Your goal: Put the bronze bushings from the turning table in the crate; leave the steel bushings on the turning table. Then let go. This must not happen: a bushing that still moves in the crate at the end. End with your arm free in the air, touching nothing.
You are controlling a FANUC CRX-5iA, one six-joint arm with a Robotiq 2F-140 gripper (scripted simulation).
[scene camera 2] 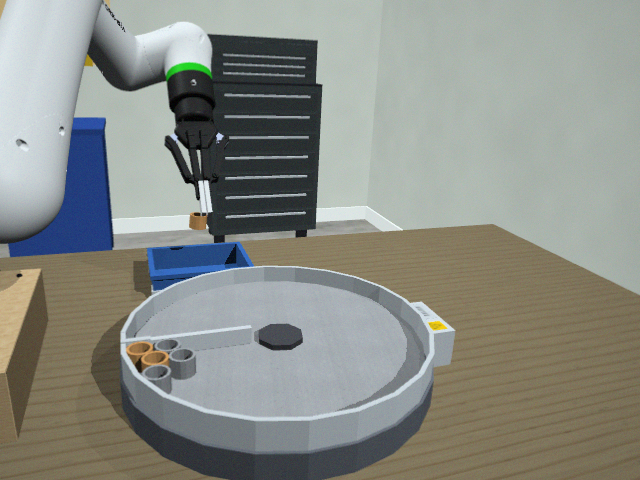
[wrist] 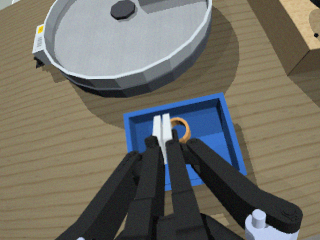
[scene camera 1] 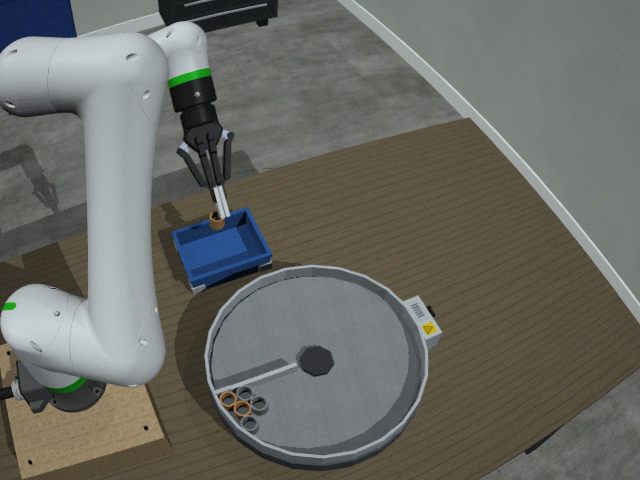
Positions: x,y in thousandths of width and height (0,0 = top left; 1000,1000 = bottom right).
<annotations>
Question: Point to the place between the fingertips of my gripper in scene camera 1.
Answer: At 351,451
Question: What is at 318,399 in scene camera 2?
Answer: My gripper.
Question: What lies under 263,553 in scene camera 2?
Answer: A crate.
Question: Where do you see a crate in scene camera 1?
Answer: At 376,509
</annotations>
